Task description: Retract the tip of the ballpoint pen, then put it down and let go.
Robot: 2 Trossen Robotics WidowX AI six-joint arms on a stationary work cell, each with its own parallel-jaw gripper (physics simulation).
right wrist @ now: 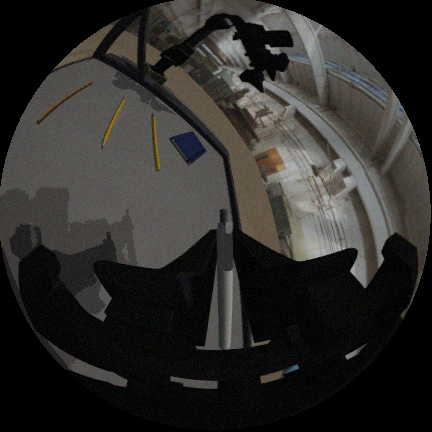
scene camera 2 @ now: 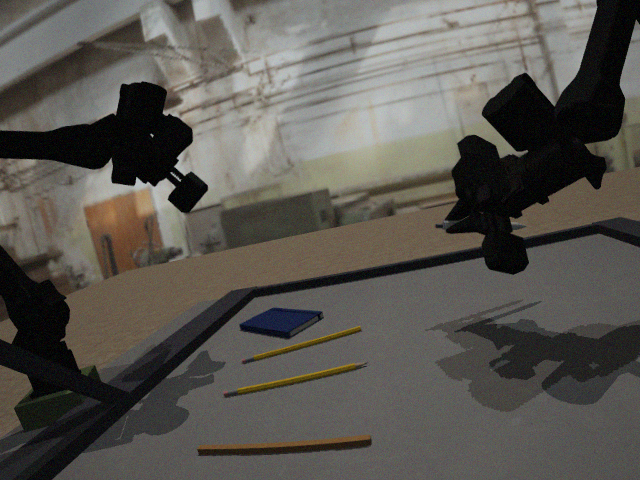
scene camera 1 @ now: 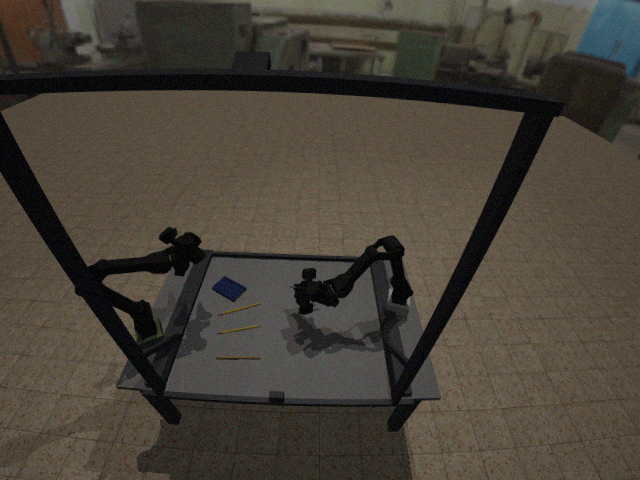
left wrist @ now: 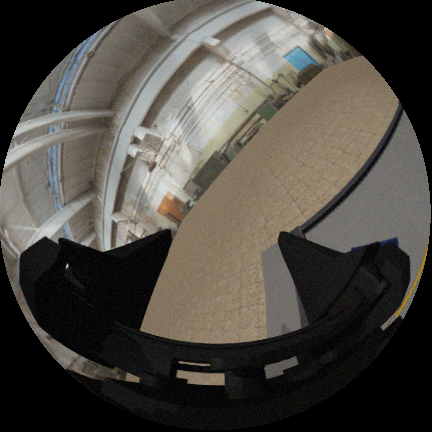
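Seen in the pictures: left gripper, fingertip midpoint: [right wrist: 267, 85] [scene camera 2: 173, 173] [left wrist: 226, 236]; right gripper, fingertip midpoint: [right wrist: 223, 234] [scene camera 2: 447, 227] [scene camera 1: 294, 286]; left arm's base, link origin: [right wrist: 156, 70] [scene camera 1: 147, 330]; right arm's base, link origin: [scene camera 1: 399, 298].
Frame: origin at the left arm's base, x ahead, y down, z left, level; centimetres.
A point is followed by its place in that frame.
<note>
The silver-grey ballpoint pen [scene camera 2: 453, 223] @[y -10.0, x 61.3, z -14.6 cm] [right wrist: 225, 295] @[y -9.0, x 65.1, z -15.5 cm] is held roughly level above the table. In the right wrist view its dark button end sticks out past the fingertips, and its body runs back towards the palm. Its pointed end shows thinly at the right of the gripper in scene camera 2; whether the writing tip is out is too small to tell. My right gripper [right wrist: 223, 234] @[y -9.5, x 60.9, z -13.4 cm] is shut on the pen. My left gripper [left wrist: 226, 236] @[y -28.3, x 25.9, z 17.7 cm] is open and empty, raised at the table's left side, far from the pen.
A blue notebook [scene camera 1: 229, 288] @[y 2.8, x 38.0, z 9.0 cm] [scene camera 2: 281, 322] @[y 2.8, x 37.8, z 7.0 cm] [right wrist: 188, 147] @[y 2.8, x 39.9, z 7.1 cm] lies on the grey table [scene camera 1: 330, 377] @[y 4.0, x 57.3, z -50.4 cm]. Two yellow pencils [scene camera 1: 239, 309] @[y 3.5, x 38.1, z -4.2 cm] [scene camera 1: 238, 329] @[y 3.3, x 34.1, z -14.0 cm] and an orange-brown stick [scene camera 1: 237, 358] @[y 3.5, x 29.1, z -26.4 cm] [scene camera 2: 284, 445] @[y 3.3, x 30.1, z -26.6 cm] lie nearer the front. Dark frame posts [scene camera 1: 467, 248] @[y -69.6, x 72.9, z -67.9 cm] [scene camera 1: 41, 201] @[y -77.9, x 0.8, z -25.8 cm] rise at both sides.
</note>
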